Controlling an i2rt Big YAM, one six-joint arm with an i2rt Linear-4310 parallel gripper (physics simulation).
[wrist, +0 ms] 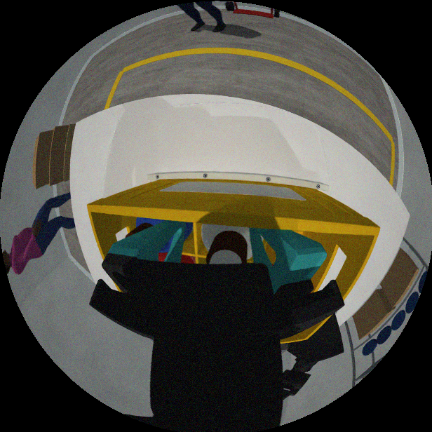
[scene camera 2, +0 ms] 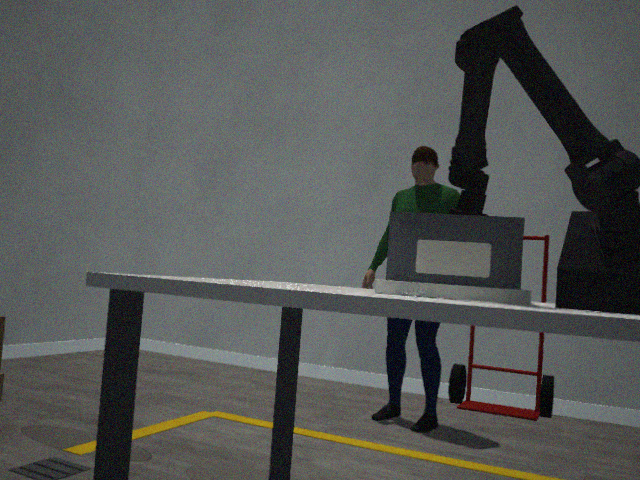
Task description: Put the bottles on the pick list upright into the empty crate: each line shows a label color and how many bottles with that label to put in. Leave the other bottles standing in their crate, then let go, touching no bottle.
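Seen in the pictures: arm's base, origin of its link: [scene camera 2: 620,240].
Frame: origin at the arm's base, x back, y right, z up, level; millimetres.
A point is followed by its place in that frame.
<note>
In the wrist view, my gripper [wrist: 216,217] is open inside a yellow divided crate [wrist: 235,220]. Its teal fingers stand apart, either side of a bottle [wrist: 227,240] with a dark neck and grey cap; its label is hidden. A pale round shape [wrist: 207,235] shows beside that neck. Part of a blue-labelled bottle [wrist: 146,221] shows at left behind a finger, and a red patch [wrist: 181,258] lies lower. In scene camera 2, a grey crate side with a pale panel [scene camera 2: 403,248] @[z -39, x -418, y -15 mm] hides the fingers. The pick list and an identifiable empty crate do not show.
The crate side stands on a low pale base [scene camera 2: 449,291] @[z -121, x -317, y -17 mm] on the table [scene camera 2: 232,289] @[z -146, x -671, y -282 mm]. In the wrist view, a screwed strip [wrist: 235,177] runs along the crate's far side. A person in green [scene camera 2: 403,201] stands behind the table near a red hand truck [scene camera 2: 545,268].
</note>
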